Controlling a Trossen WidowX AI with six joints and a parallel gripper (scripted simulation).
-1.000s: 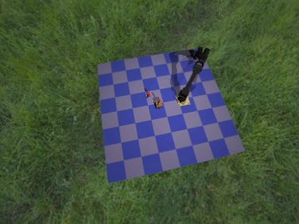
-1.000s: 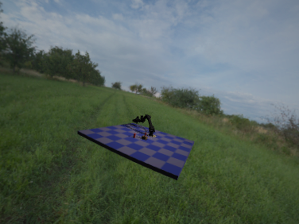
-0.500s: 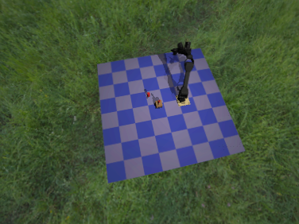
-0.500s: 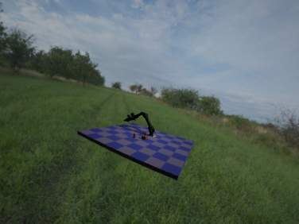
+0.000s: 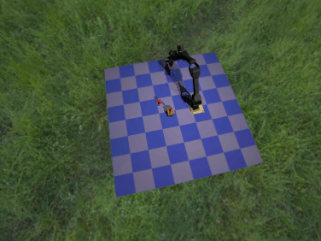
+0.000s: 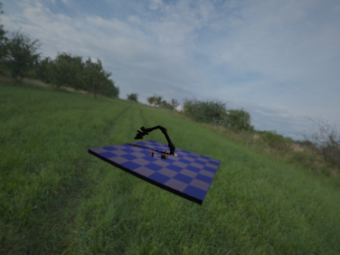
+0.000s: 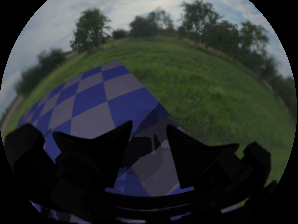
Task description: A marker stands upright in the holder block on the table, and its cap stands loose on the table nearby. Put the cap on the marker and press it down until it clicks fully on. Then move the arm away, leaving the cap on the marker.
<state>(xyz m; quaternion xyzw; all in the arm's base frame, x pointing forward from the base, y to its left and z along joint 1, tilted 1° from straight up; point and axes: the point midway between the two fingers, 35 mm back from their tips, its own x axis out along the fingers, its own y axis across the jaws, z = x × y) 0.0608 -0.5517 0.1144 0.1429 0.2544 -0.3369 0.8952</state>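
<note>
Right now my gripper tip is 41 cm to the right of the red cap, 23 cm short of it and 7 cm above it.
</note>
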